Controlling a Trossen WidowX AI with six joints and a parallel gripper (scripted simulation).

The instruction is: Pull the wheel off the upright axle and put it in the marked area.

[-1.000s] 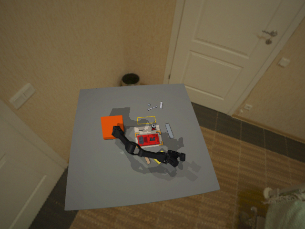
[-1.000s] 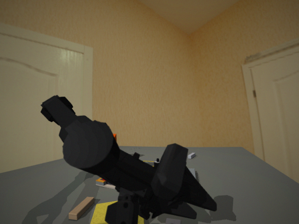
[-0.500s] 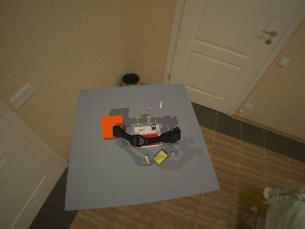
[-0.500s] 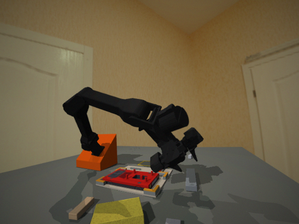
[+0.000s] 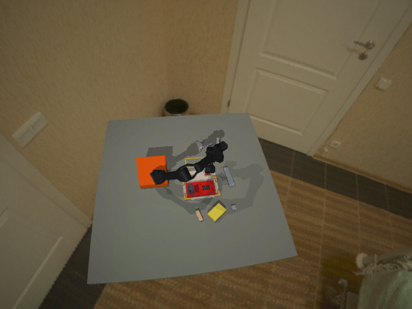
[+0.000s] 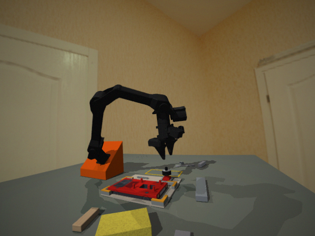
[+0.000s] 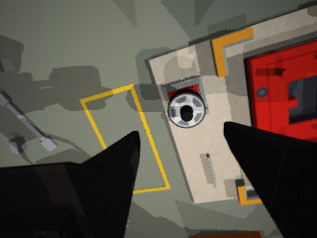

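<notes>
My gripper tip is now 7 cm above the black wheel and 1 cm past it. Also, from my gripper tip: grey cube (29 cm to the right, 15 cm ahead, 10 cm below); wooden block (33 cm to the right, 10 cm below, 9 cm behind); yellow block (32 cm to the right, 9 cm below, 3 cm ahead).
</notes>
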